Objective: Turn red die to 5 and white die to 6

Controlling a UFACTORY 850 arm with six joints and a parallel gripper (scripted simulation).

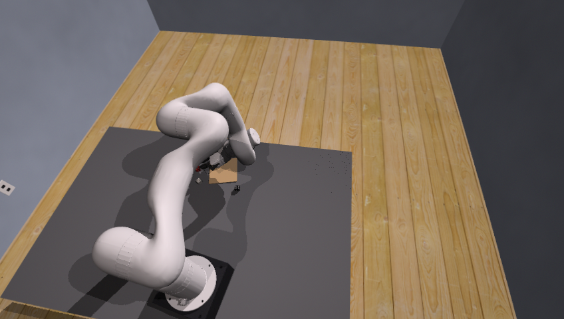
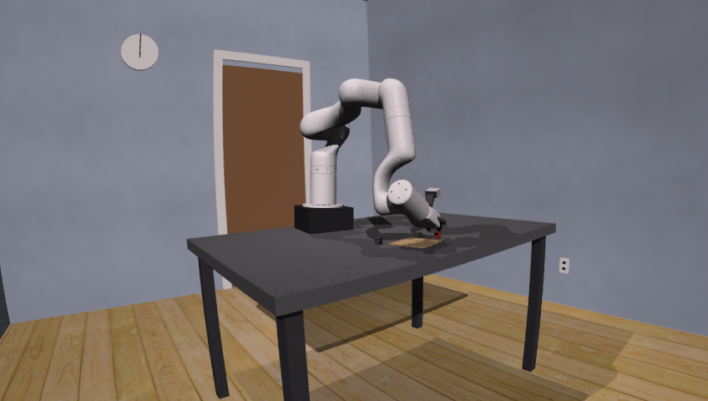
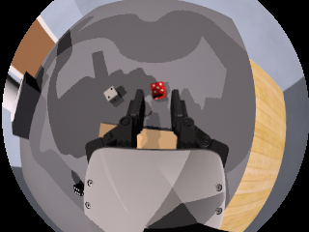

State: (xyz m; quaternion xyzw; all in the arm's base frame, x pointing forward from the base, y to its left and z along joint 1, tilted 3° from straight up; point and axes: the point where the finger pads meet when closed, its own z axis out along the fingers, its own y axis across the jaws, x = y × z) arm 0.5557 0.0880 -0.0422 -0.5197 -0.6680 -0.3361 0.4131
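My gripper is now 4 cm to the right of the red die, 4 cm above it and 1 cm past it. Also, from my hand: tan mat: 9 cm to the right, 5 cm below, 1 cm behind; then white die: 8 cm behind, 4 cm below, 2 cm to the left; then black die: 18 cm to the right, 11 cm behind, 4 cm below.
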